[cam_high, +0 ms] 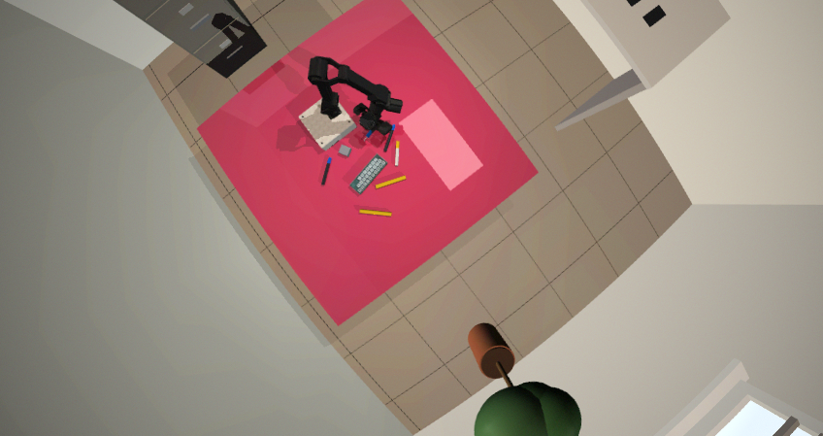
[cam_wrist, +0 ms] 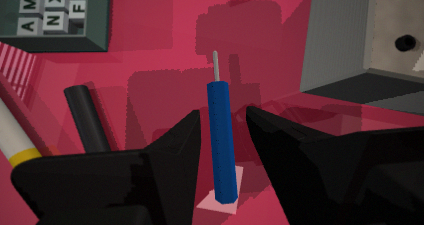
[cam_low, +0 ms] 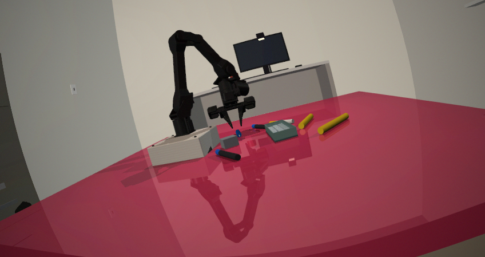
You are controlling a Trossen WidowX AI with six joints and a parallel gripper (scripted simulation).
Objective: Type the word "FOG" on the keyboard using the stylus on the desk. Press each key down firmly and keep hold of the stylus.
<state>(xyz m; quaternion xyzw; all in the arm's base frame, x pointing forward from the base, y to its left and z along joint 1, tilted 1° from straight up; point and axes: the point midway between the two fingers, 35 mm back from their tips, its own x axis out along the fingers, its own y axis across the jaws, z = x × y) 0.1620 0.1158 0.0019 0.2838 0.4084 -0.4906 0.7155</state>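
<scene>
The stylus is 1 cm to the right of my gripper tip and 3 cm below it. The rest, counted from my gripper tip: grey block (1 cm ahead, 15 cm to the right, 2 cm below).
</scene>
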